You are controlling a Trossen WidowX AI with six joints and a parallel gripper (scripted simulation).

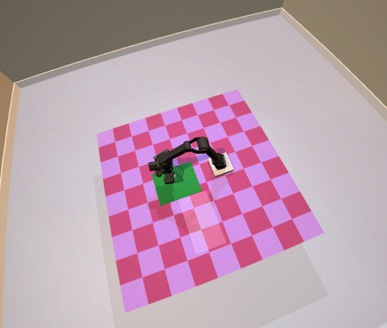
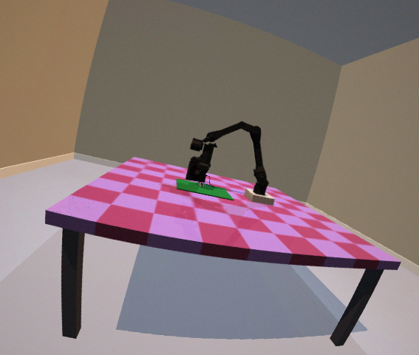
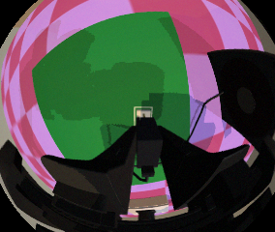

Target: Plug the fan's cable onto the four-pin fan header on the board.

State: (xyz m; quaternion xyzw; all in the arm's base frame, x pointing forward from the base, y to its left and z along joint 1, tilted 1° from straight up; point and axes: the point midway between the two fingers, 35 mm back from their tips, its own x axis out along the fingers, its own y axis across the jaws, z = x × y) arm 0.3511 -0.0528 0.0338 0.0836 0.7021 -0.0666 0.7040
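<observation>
Now: gripper tip 20 mm past the green board, 60 mm to the right of it and 50 mm above it. From my gripper tip the other things lie so: black fan: 20 mm ahead, 120 mm to the right, 20 mm above; dark plug: 10 mm behind, 10 mm above.
</observation>
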